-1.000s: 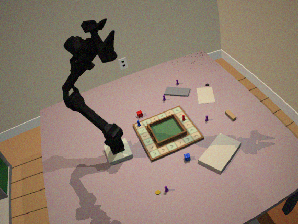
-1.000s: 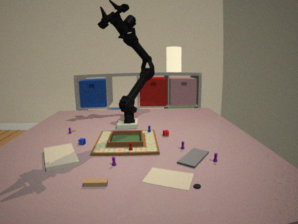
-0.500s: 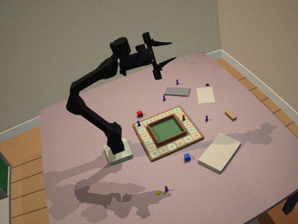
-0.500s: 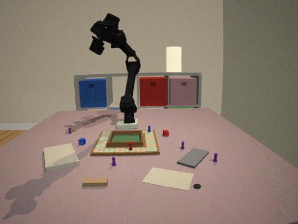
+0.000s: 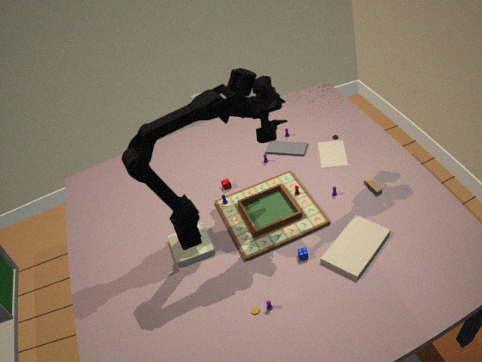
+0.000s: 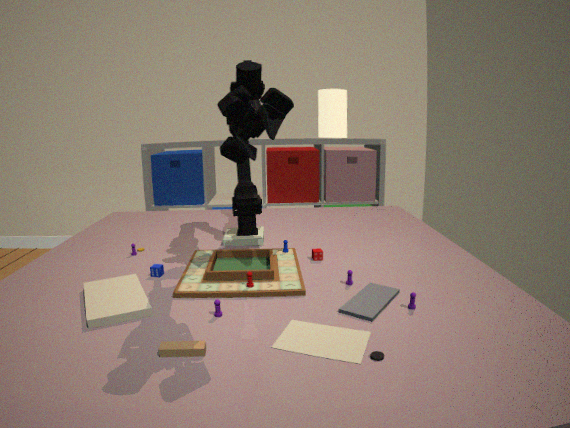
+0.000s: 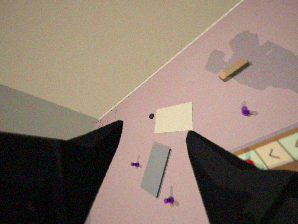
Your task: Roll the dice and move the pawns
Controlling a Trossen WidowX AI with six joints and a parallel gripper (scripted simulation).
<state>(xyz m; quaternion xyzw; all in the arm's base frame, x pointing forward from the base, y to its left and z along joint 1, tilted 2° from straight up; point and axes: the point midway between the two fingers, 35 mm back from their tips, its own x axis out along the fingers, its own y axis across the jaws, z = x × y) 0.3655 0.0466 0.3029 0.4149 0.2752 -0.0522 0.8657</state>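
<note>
Now: the red die 20 cm behind my gripper tip, 14 cm to the left of it and 30 cm below it. Round my gripper tip: blue pawn (24 cm behind, 6 cm to the left, 28 cm below); green tray (13 cm behind, 6 cm to the right, 30 cm below); red pawn (2 cm behind, 3 cm to the right, 28 cm below).
</note>
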